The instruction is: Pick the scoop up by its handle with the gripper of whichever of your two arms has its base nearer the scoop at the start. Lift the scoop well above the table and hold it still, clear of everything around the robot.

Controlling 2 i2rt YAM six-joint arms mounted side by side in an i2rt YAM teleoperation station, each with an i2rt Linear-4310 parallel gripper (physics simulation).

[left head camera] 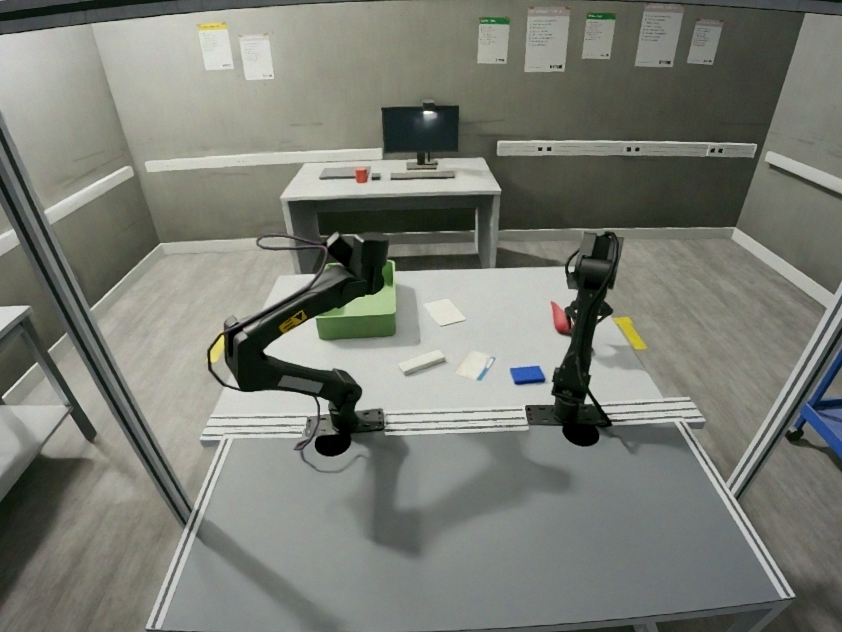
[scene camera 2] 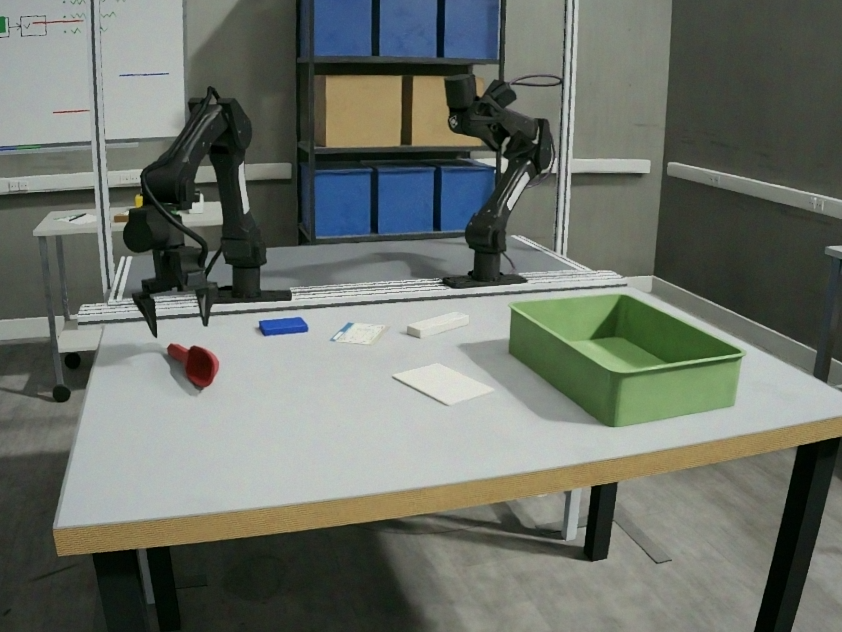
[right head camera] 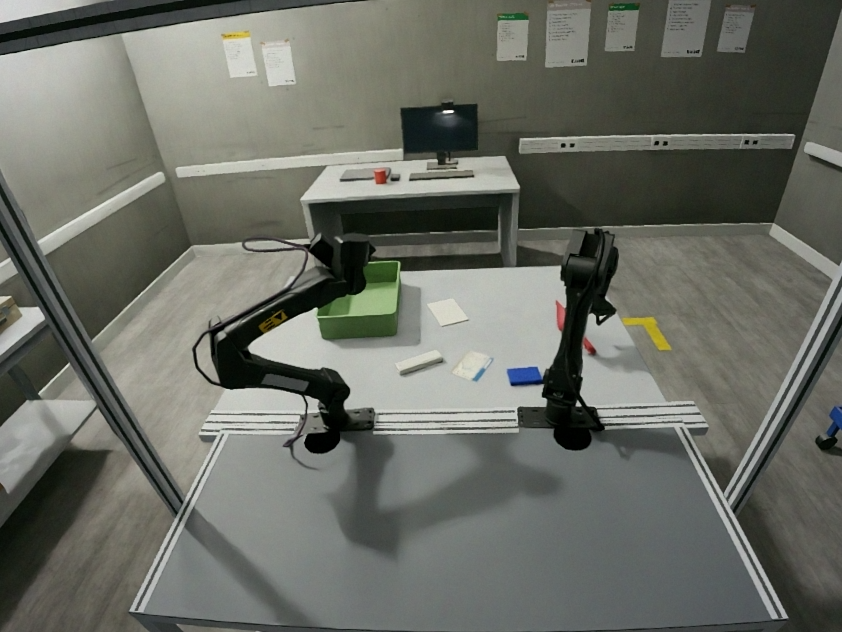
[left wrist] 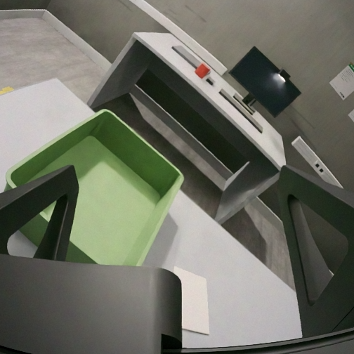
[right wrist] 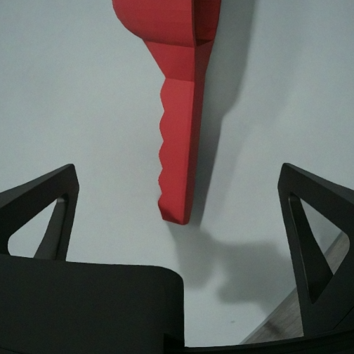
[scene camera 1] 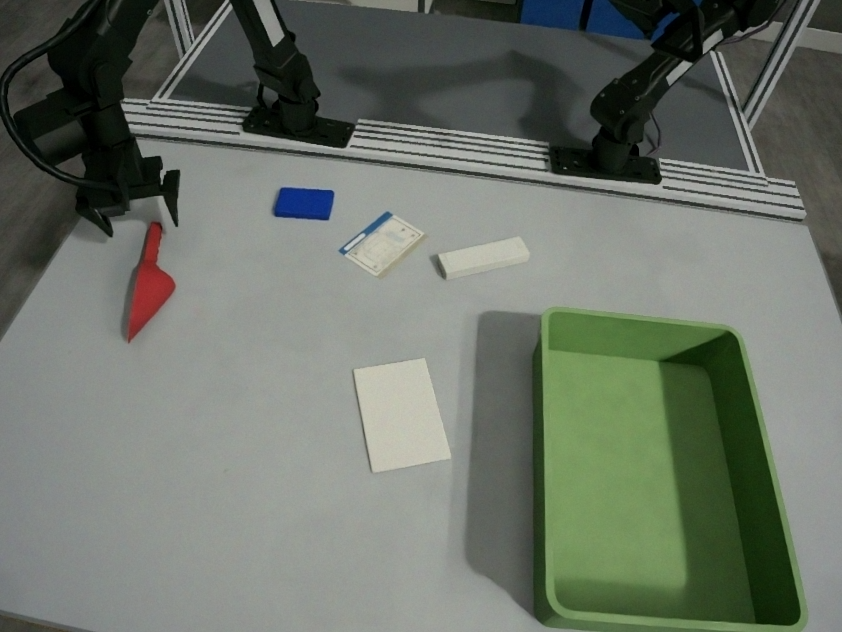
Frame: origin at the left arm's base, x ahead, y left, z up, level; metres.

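Where they show: left gripper, between the fingertips: (scene camera 2: 520,132) (scene camera 1: 678,36); right gripper, between the fingertips: (scene camera 2: 180,332) (scene camera 1: 144,229); left arm's base, origin of its link: (left head camera: 345,424) (scene camera 2: 485,282) (right head camera: 336,423) (scene camera 1: 604,167); right arm's base, origin of its link: (left head camera: 564,416) (scene camera 2: 246,298) (right head camera: 557,419) (scene camera 1: 298,129).
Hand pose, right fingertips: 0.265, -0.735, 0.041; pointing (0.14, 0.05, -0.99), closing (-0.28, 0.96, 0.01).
Each offset is from my right fingertips to the top centre of the thing, as dx, dy, dz.
The red scoop {+0.059, +0.028, +0.005} (left head camera: 559,318) (right head camera: 560,314) (scene camera 1: 150,292) (scene camera 2: 201,367) (right wrist: 177,135) lies on the table. In the right wrist view its handle points down the picture, its end lying between the two fingers as seen from above, with a gap on each side. My right gripper (scene camera 1: 142,229) (scene camera 2: 180,330) (right wrist: 178,174) is open and empty, pointing down, a little above the table at the handle end. My left gripper (left wrist: 177,175) is open and empty, held high; the green bin shows below it. The right arm hides part of the scoop in both head views.
A green bin {+0.314, +0.700, +0.032} (scene camera 1: 539,442) (scene camera 2: 673,394) stands at the right in the scene views. A blue block {-0.130, +0.215, -0.045} (scene camera 1: 304,204) (scene camera 2: 283,326), a blue-edged card {-0.056, +0.354, -0.058} (scene camera 1: 384,243), a white bar {-0.032, +0.512, -0.040} (scene camera 1: 484,257) and a cream sheet {+0.241, +0.401, -0.055} (scene camera 1: 401,414) lie between scoop and bin. The left arm is folded up.
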